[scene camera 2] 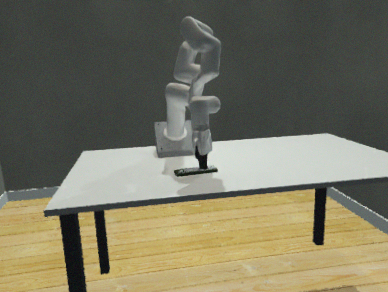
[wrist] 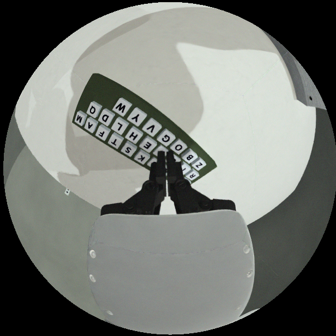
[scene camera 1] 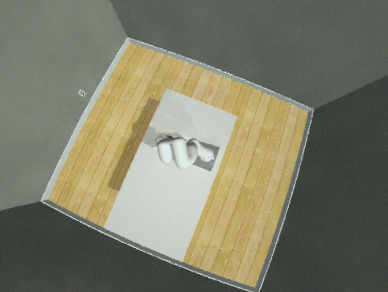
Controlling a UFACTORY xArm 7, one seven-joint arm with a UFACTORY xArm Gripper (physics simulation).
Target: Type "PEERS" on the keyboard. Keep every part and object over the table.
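Seen in the pictures: gripper, fingertip midpoint: [scene camera 2: 203,168]; arm's base, origin of the base link: [scene camera 2: 175,133] [scene camera 1: 206,154].
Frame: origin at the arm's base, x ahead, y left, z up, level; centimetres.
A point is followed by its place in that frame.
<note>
The keyboard [scene camera 2: 186,172] @(x 42.7, y -0.3, z -9.0 cm) [wrist: 100,89] is a dark green board with white lettered keys, lying on the table [scene camera 1: 155,200] @(x 28.2, y 58.2, z -10.4 cm) [scene camera 2: 280,160] @(x 32.6, y 46.5, z -10.3 cm) [wrist: 255,125]. In the wrist view its letters are upside down. The E key [wrist: 147,145], S key [wrist: 128,149] and R key [wrist: 193,175] are readable; the P key cannot be made out. My gripper [scene camera 2: 203,167] @(x 40.0, y 7.6, z -9.0 cm) [wrist: 165,161] is shut and empty, pointing down. Its tips are over the keys to the right of E in the wrist view, covering some letters; contact cannot be told. The arm hides the gripper and most of the keyboard in scene camera 1.
The arm's grey base plate [scene camera 1: 204,164] @(x -1.3, y 8.9, z 0.8 cm) [scene camera 2: 170,148] @(x 9.6, y -3.9, z -6.1 cm) [wrist: 290,67] stands on the table behind the keyboard in scene camera 2. The arm [scene camera 1: 182,152] @(x 17.0, y 10.2, z 54.0 cm) [scene camera 2: 202,112] @(x 43.2, y 7.2, z 16.3 cm) reaches over the keyboard. The near table edge [scene camera 2: 150,201] @(x 65.1, y -16.5, z -11.1 cm) runs in front of the keyboard.
</note>
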